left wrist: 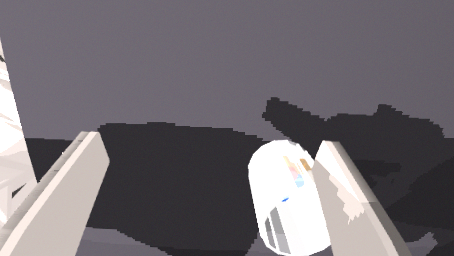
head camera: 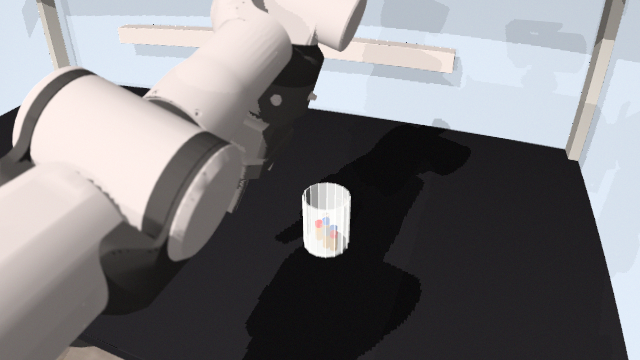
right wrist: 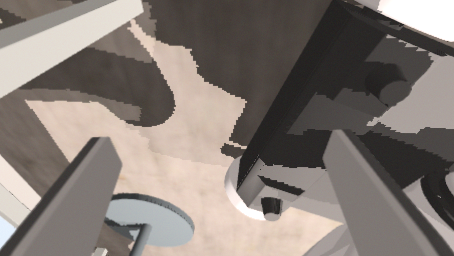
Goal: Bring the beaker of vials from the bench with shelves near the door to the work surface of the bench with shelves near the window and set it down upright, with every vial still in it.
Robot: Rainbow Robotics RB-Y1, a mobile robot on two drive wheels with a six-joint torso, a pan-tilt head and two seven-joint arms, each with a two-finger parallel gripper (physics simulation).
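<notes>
The clear beaker (head camera: 326,211) (left wrist: 295,215) stands upright on the black work surface (head camera: 510,250) (left wrist: 200,60) of a bench with upright posts. Several vials (head camera: 326,234) (left wrist: 296,175) with red and blue caps lie in its lower part. My left gripper (left wrist: 211,151) is wide open with nothing held. In the head camera it is partly hidden by its arm, to the left of the beaker. In the left wrist view the beaker shows close beside the right-hand finger; whether they touch cannot be told. My right gripper (right wrist: 222,147) is open and empty, away from the beaker.
A light rail (head camera: 400,54) runs behind the surface, and a post (head camera: 591,100) stands at its back right corner. In the right wrist view, a round grey base (right wrist: 160,220) stands on the floor and a pale beam (right wrist: 75,42) crosses the upper left.
</notes>
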